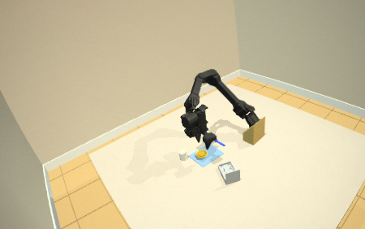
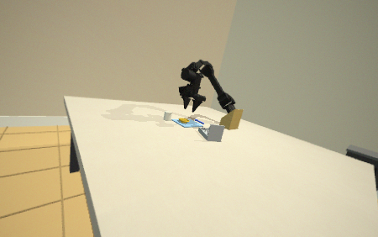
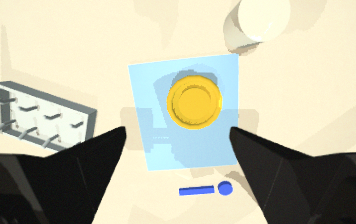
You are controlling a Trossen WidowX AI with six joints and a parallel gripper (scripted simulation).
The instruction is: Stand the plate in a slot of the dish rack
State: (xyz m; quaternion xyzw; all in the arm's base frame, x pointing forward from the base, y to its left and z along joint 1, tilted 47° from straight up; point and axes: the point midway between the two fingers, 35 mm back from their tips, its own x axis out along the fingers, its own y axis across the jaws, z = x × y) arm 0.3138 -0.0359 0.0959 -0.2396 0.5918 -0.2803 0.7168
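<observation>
Right now the yellow plate is 20 mm to the right of my gripper tip and 70 mm below it. Also, from my gripper tip: light blue mat 20 mm behind, 10 mm to the right, 80 mm below; blue spoon 140 mm behind, 30 mm to the right, 80 mm below; white cup 80 mm ahead, 80 mm to the right, 60 mm below.
</observation>
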